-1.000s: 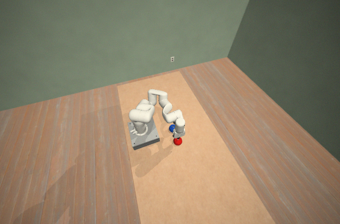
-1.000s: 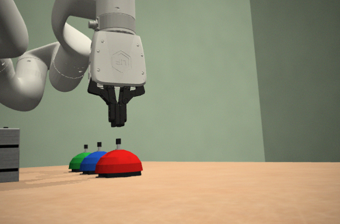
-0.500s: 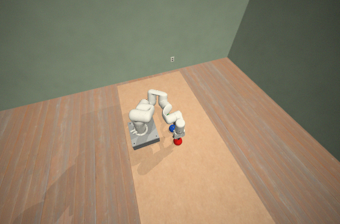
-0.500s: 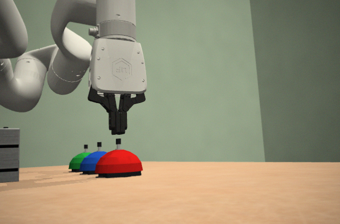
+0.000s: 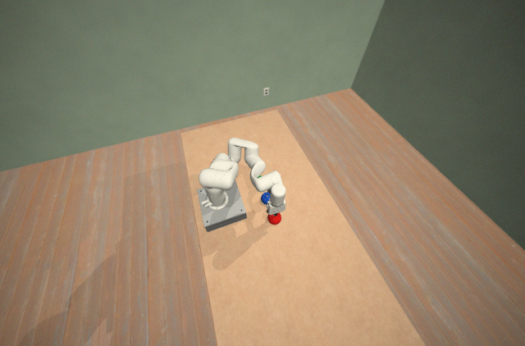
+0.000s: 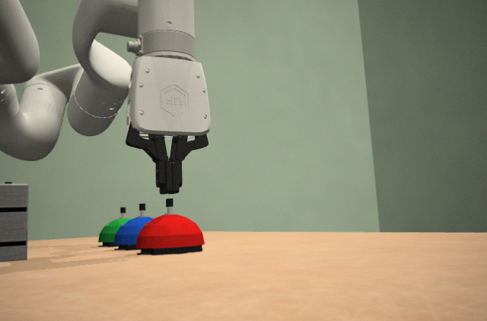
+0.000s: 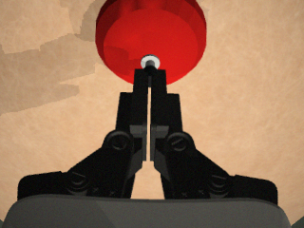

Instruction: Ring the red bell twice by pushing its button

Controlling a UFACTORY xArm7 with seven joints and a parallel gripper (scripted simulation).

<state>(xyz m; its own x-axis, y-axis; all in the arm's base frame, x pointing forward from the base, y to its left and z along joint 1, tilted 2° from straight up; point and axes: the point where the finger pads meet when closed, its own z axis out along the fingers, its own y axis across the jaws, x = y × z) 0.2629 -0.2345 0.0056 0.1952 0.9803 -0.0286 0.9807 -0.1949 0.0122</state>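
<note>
The red bell is 5 cm below my hand. From my hand the other things lie so: blue bell: 13 cm to the left, 5 cm below, 3 cm ahead; green bell: 26 cm to the left, 5 cm below, 5 cm ahead.
</note>
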